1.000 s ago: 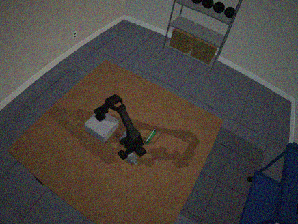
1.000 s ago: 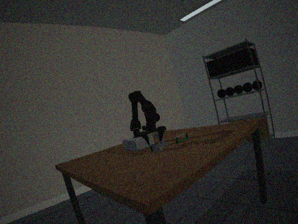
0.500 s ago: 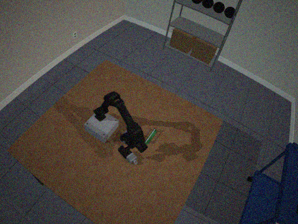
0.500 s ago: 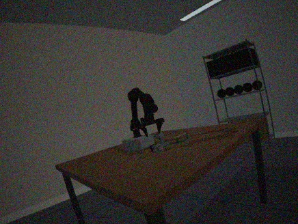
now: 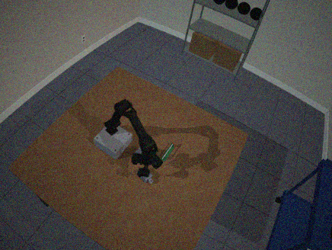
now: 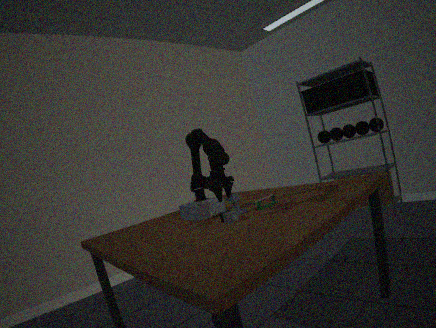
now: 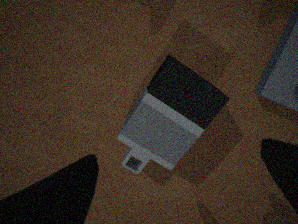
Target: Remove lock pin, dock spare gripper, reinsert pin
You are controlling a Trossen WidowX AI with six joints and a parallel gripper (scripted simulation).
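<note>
Right now my gripper tip is 8 cm above the spare gripper and 2 cm short of it. Round my gripper tip: green holder 24 cm to the left, 8 cm below; socket mount 11 cm to the left, 10 cm behind, 5 cm below.
</note>
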